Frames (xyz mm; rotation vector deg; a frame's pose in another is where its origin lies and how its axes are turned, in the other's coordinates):
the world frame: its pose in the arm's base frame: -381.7 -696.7 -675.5 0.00 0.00 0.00
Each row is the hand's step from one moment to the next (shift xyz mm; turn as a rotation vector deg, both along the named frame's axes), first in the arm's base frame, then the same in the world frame.
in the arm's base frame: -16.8 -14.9 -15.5 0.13 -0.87 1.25
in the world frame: -16.8 -14.9 -15.5 0.13 -0.87 1.25
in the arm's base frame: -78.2 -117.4 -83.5 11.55 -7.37 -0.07
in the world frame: -78.2 -117.4 -83.5 11.55 -7.37 -0.07
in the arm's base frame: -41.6 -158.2 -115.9 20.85 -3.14 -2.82
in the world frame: -41.6 -158.2 -115.9 20.85 -3.14 -2.82
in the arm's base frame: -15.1 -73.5 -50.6 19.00 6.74 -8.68
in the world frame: -15.1 -73.5 -50.6 19.00 6.74 -8.68
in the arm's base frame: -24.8 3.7 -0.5 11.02 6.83 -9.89
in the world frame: -24.8 3.7 -0.5 11.02 6.83 -9.89
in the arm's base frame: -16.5 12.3 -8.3 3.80 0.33 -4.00
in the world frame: -16.5 12.3 -8.3 3.80 0.33 -4.00
